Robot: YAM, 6 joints.
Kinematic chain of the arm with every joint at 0, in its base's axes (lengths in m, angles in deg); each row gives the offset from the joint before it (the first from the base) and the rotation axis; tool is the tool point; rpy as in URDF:
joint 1: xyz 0 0 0.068 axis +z
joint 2: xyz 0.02 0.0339 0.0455 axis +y
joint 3: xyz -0.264 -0.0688 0 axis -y
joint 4: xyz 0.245 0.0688 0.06 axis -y
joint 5: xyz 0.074 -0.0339 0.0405 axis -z
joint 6: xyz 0.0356 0 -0.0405 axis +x
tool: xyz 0 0 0 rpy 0 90 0
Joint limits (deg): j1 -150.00..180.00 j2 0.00..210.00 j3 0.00..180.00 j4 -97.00..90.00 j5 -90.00..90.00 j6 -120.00..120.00
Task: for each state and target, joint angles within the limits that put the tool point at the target. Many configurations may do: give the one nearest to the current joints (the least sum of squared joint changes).
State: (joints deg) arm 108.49 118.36 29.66 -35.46 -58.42 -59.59
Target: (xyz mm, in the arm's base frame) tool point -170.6 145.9 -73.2
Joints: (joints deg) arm 131.86 146.69 49.46 -22.76 -56.57 -59.59
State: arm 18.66 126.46 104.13 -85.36 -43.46 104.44
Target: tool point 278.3 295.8 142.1
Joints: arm 43.21 133.68 103.56 -83.02 -44.80 104.44
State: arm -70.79 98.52 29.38 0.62 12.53 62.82
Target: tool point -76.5 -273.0 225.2
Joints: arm -103.52 75.65 41.41 3.11 17.25 62.82
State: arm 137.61 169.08 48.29 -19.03 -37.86 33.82
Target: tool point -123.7 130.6 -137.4
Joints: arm 126.66 162.49 52.23 -18.74 -36.64 33.82
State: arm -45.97 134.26 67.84 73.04 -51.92 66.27
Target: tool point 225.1 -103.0 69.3
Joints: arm -31.78 115.17 17.72 76.70 -60.48 66.27
